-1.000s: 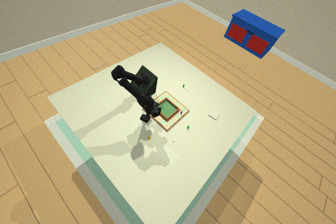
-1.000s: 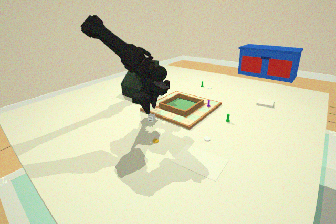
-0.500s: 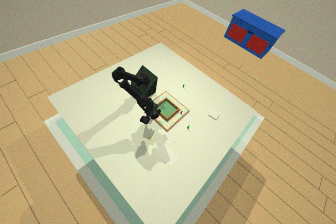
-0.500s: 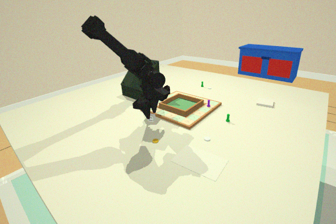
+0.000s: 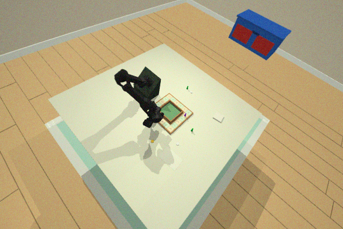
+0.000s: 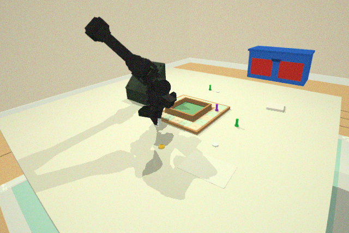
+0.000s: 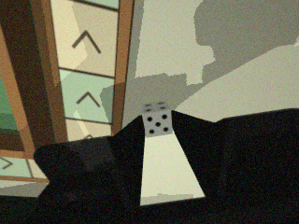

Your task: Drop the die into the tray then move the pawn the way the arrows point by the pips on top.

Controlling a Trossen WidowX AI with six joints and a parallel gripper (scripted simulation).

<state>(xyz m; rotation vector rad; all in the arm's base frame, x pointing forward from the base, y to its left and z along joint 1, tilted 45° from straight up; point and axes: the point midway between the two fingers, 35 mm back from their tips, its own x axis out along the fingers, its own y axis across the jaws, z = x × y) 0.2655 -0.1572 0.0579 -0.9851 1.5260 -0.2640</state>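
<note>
My gripper tip is 11 cm short of the purple pawn, 26 cm to the right of it and 2 cm below it. From my gripper tip the other things lie so: orange disc 13 cm ahead, 9 cm to the right, 1 cm below; white die right at my gripper tip; green dice tray 1 cm ahead, 18 cm to the left.
</note>
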